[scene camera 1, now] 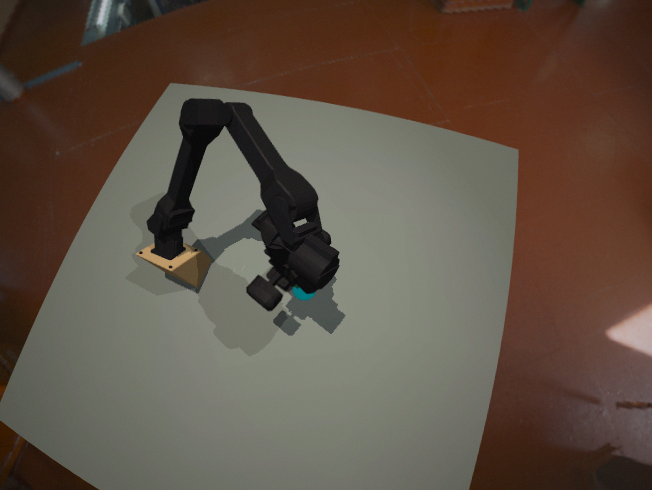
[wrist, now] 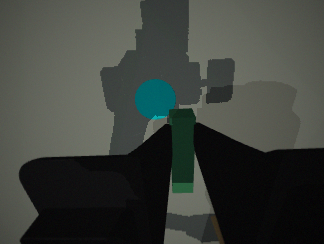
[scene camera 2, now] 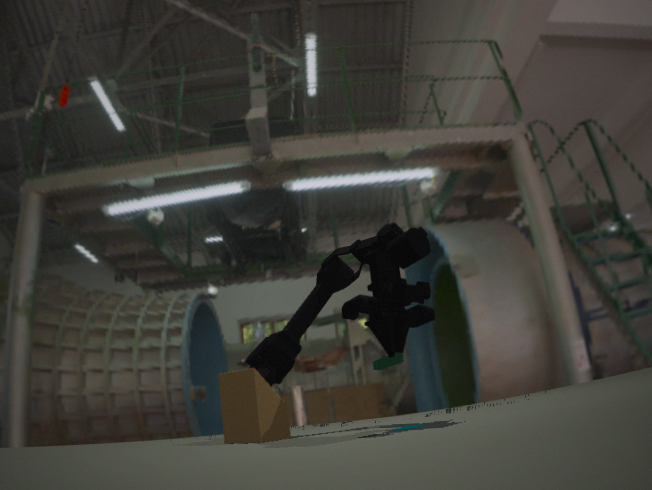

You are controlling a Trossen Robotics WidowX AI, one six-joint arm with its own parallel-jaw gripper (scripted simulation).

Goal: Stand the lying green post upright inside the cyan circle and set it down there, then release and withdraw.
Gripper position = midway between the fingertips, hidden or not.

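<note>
My gripper (scene camera 2: 395, 357), (scene camera 1: 295, 281), (wrist: 181, 129), carrying a green post (wrist: 182, 121). Also there: cyan circle (wrist: 153, 99).
</note>
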